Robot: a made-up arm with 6 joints.
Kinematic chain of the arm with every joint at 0, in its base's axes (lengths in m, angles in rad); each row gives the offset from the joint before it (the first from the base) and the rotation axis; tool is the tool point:
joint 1: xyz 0 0 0.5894 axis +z
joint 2: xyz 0 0 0 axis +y
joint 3: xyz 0 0 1.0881 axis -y
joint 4: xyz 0 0 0 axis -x
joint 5: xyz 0.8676 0 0 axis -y
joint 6: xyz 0 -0.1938 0 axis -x
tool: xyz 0 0 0
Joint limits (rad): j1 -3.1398..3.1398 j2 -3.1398..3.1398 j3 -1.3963..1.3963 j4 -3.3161..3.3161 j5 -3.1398..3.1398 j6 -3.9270..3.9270
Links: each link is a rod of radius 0.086 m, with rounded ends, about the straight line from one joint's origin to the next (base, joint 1, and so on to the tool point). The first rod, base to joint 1, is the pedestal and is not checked.
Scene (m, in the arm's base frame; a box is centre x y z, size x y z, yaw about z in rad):
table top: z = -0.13
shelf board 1: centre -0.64 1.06 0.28 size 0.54 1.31 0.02 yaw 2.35
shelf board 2: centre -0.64 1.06 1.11 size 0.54 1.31 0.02 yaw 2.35
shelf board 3: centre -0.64 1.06 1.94 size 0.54 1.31 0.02 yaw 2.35
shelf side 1: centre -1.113 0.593 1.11 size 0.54 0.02 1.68 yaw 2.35
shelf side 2: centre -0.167 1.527 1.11 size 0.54 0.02 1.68 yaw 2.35
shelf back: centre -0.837 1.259 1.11 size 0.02 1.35 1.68 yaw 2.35
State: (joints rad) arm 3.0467 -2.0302 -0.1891 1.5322 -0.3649 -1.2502
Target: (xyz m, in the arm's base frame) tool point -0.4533 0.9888 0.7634
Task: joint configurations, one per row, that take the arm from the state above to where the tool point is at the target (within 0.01 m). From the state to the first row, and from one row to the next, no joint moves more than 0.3 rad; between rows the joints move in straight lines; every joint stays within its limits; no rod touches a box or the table.
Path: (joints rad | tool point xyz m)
1: 2.9221 -1.7575 -0.2748 1.5073 -0.3649 -1.2502 | 1.1598 -0.2461 1.2687
2: 2.7975 -1.4849 -0.3606 1.4824 -0.3649 -1.2502 | 0.8375 -0.2820 1.5487
3: 2.6728 -1.2122 -0.4463 1.4576 -0.3649 -1.2502 | 0.4801 -0.2186 1.7115
4: 2.5482 -0.9396 -0.5320 1.4327 -0.3649 -1.2502 | 0.1459 -0.0662 1.7517
5: 2.4236 -0.6669 -0.6178 1.4078 -0.3649 -1.2502 | -0.1180 0.1448 1.6779
6: 2.2990 -0.3943 -0.7035 1.3829 -0.3649 -1.2502 | -0.2834 0.3722 1.5114
7: 2.1743 -0.1216 -0.7892 1.3581 -0.3649 -1.2502 | -0.3446 0.5721 1.2811
8: 2.0497 0.1510 -0.8750 1.3332 -0.3649 -1.2502 | -0.3164 0.7083 1.0207
9: 1.9251 0.4237 -0.9607 1.3083 -0.3649 -1.2502 | -0.2276 0.7603 0.7634
10: 1.9822 0.5002 -0.7900 1.3299 -0.3649 -1.2502 | -0.3347 0.8828 0.7626
11: 2.0394 0.5767 -0.6193 1.3516 -0.3649 -1.2502 | -0.4533 0.9888 0.7634

